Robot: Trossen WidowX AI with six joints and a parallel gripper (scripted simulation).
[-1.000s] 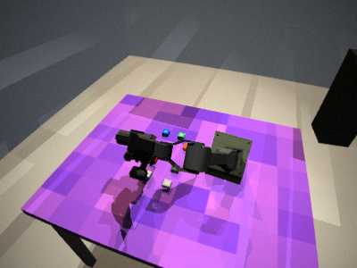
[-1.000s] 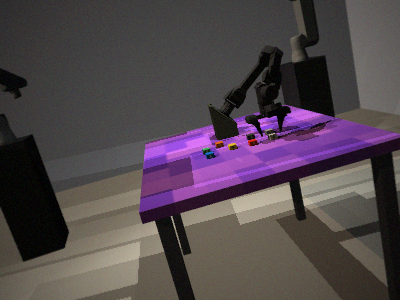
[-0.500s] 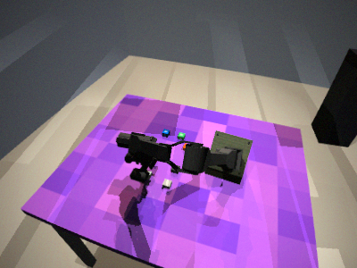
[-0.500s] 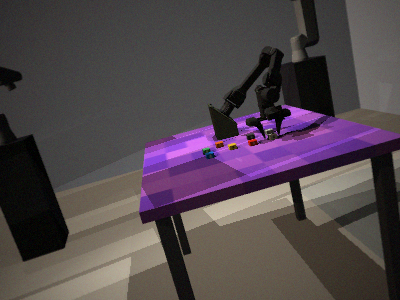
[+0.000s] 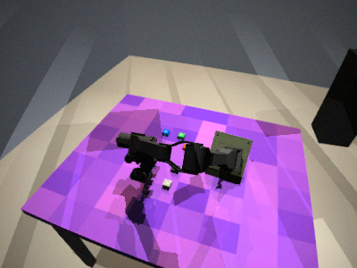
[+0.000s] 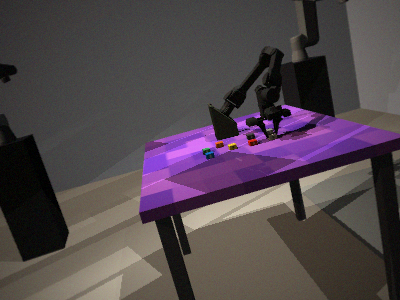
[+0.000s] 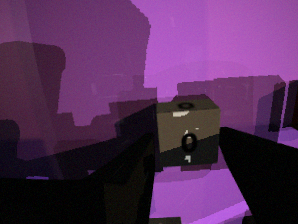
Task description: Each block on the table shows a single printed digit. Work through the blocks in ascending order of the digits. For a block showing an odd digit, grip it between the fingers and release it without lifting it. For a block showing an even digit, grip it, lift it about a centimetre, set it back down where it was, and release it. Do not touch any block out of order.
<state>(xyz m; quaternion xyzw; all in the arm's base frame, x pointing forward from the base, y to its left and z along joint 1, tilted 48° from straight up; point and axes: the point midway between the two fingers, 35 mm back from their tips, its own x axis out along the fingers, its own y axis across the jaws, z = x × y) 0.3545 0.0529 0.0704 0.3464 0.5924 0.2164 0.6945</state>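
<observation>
My gripper tip is 9 cm past the grey block and 3 cm to the right of it. Also, from my gripper tip: black block: 11 cm behind, 6 cm to the right; then yellow block: 3 cm behind, 17 cm to the right; then red block: 9 cm to the right.
</observation>
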